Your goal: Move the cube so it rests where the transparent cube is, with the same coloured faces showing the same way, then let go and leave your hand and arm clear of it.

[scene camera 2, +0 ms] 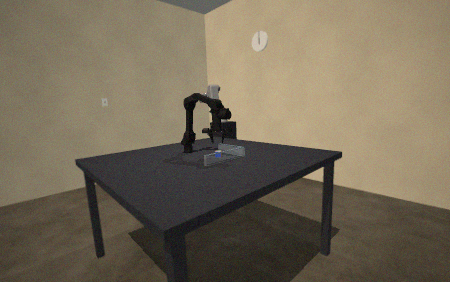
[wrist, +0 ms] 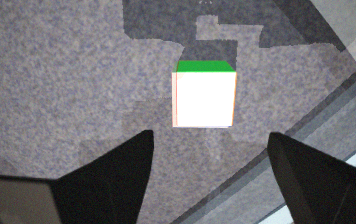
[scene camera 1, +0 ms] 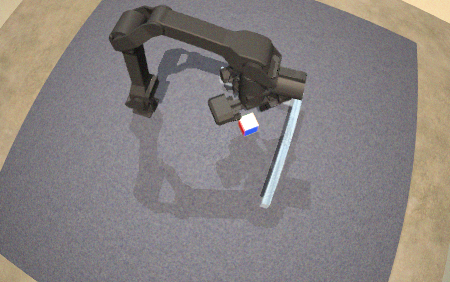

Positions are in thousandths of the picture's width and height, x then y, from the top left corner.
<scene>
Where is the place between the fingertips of my gripper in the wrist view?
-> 594, 623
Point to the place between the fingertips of my gripper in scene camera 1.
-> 554, 406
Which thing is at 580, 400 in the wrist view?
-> A cube.
</scene>
